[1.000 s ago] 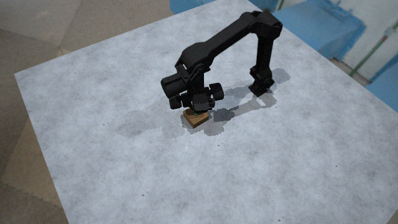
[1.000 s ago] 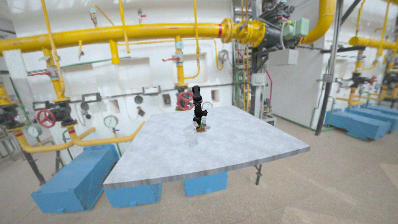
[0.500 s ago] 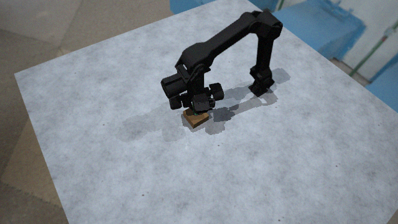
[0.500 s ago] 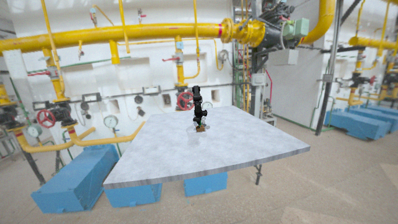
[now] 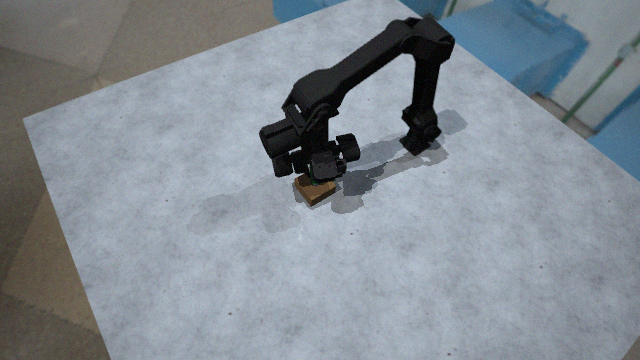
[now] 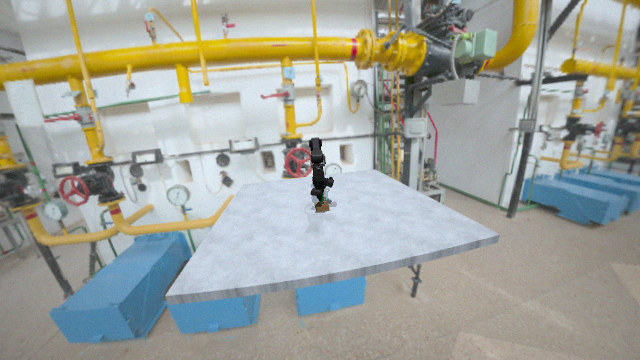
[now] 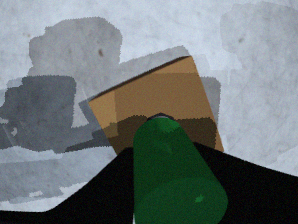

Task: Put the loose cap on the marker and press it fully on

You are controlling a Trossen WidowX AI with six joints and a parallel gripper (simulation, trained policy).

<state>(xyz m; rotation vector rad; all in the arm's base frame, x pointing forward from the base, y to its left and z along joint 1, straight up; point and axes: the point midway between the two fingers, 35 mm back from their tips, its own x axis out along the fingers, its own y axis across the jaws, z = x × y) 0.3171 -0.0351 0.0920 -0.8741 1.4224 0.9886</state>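
My gripper tip is 40 mm above the holder block. Also, from my gripper tip: green cap (20 mm above).
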